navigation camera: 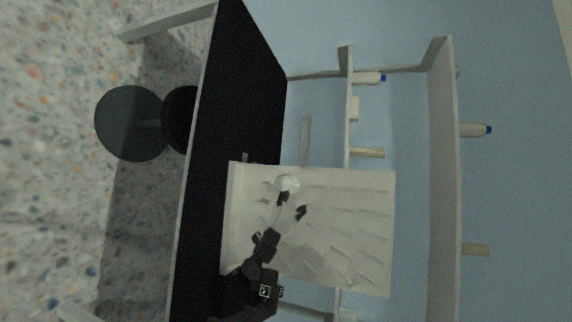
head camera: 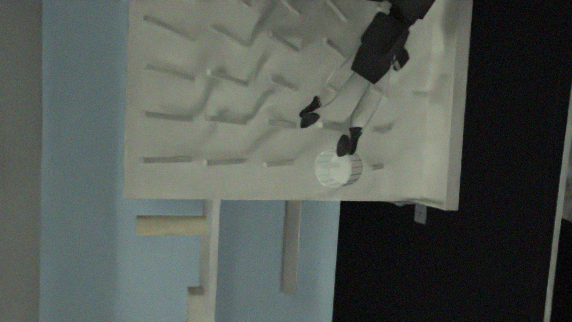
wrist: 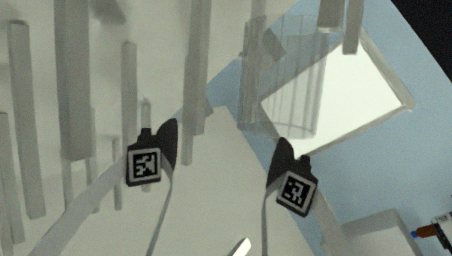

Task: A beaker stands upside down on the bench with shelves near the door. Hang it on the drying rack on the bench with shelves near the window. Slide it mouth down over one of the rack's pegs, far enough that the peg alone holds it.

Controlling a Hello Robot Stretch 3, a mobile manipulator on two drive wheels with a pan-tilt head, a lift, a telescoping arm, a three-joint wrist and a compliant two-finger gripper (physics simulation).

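Places are measured from the robot's base along level axes (x down, y back, z left), in metres.
Pixels of known places: gripper, fingertip midpoint: [navigation camera: 296, 197] [head camera: 320, 142] [wrist: 225, 146].
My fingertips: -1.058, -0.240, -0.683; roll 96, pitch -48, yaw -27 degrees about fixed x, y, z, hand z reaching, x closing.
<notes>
Ahead of a thing's pixels: the offset from my fingertips to its middle, as dx, dy, dz. "pt": to the spot under its first point. Level surfaces: height alone.
The clear beaker @[+0.052, -0.054, -0.012] [head camera: 332, 169] [navigation camera: 287, 183] [wrist: 287, 75] is at the pegged face of the pale drying rack [head camera: 165, 187] [navigation camera: 232, 215], in the row of pegs nearest one edge. It lies along the direction of the pegs, and a grey peg shows through its wall in the wrist view, seemingly inside it. How far it is over the peg is hard to tell. My gripper [head camera: 327, 131] [navigation camera: 292, 204] [wrist: 225, 146] is open, with nothing between its fingertips. One fingertip is close to the beaker's near end; whether they touch is unclear.
Several pegs stand around the fingers. The rack is on the black bench top @[dx +0.296] [head camera: 400, 260] [navigation camera: 240, 85]. Behind are shelves [navigation camera: 443, 175] with a blue-capped bottle @[pt -0.708, -0.447, -0.228] [navigation camera: 472, 130] and a beige cylinder @[pt -0.254, -0.362, -0.313] [head camera: 170, 225] [navigation camera: 367, 152]. A dark round stool [navigation camera: 127, 122] stands before the bench.
</notes>
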